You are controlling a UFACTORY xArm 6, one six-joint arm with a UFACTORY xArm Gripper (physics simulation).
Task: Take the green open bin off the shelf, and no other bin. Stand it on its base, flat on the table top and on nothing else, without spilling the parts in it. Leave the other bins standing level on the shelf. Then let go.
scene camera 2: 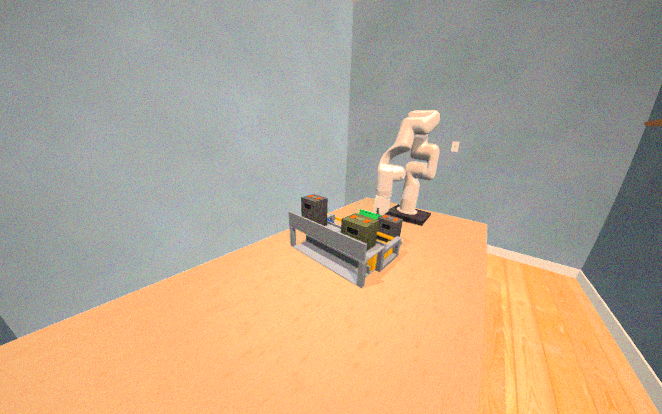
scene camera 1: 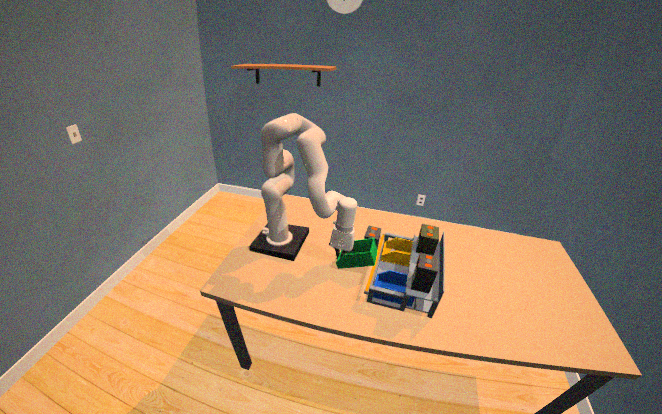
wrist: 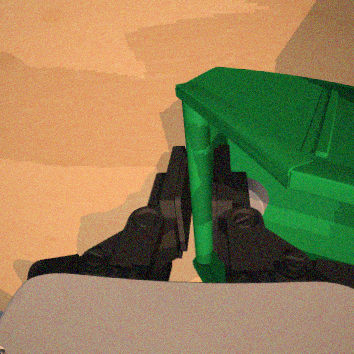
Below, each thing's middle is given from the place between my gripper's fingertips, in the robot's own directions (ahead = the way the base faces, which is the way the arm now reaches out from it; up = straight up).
Labels:
I see the green open bin (scene camera 1: 365, 251) 8 cm ahead of my hand and 5 cm above it. The rest, counted from my hand: blue bin (scene camera 1: 391, 280): 26 cm ahead, 12 cm to the right, 2 cm above.

